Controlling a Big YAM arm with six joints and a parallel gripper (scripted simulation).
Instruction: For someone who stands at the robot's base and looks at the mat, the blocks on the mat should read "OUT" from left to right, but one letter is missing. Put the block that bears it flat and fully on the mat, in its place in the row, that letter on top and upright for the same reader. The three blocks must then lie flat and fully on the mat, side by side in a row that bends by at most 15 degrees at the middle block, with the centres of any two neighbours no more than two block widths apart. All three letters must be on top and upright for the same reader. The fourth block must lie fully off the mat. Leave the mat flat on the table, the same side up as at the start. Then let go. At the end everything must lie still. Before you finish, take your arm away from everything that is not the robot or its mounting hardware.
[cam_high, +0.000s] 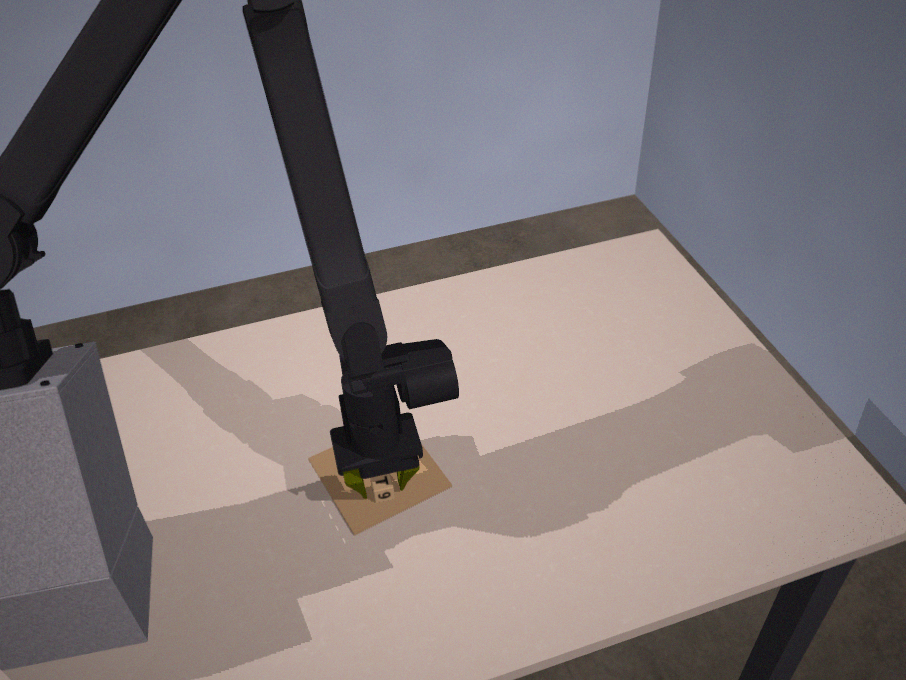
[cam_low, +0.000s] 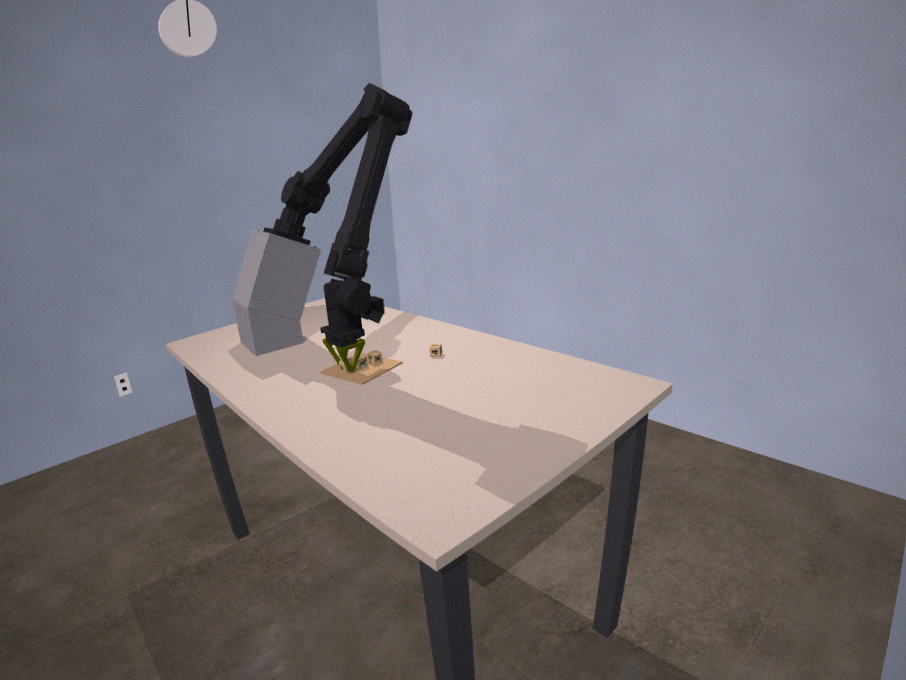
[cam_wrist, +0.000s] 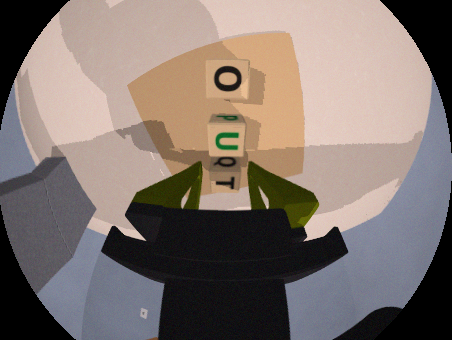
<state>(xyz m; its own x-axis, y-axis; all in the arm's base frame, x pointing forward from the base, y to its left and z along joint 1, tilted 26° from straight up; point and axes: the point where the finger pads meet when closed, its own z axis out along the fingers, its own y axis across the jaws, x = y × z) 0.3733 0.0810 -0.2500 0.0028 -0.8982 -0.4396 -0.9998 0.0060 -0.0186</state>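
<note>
The T block is right at my hand. Also, from my hand: U block (40 mm to the left); mat (40 mm to the left, 10 mm below).
</note>
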